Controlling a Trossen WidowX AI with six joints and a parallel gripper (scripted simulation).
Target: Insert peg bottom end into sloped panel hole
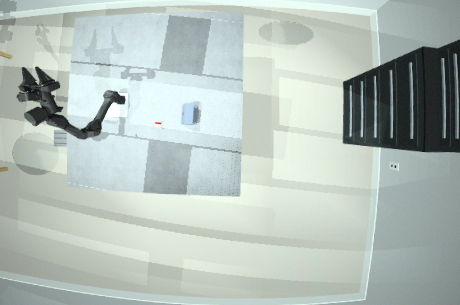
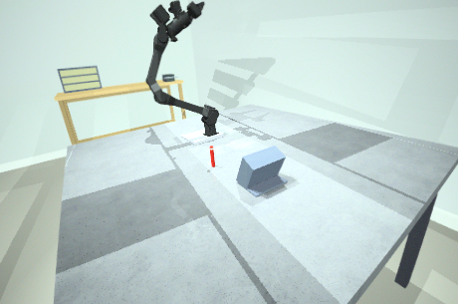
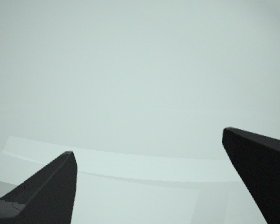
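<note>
Now: the round red peg 340 mm ahead of my gripper tip, 200 mm to the right of it and 570 mm below it. From my gripper tip the other things lie so: blue-grey sloped panel: 540 mm ahead, 140 mm to the right, 580 mm below.
</note>
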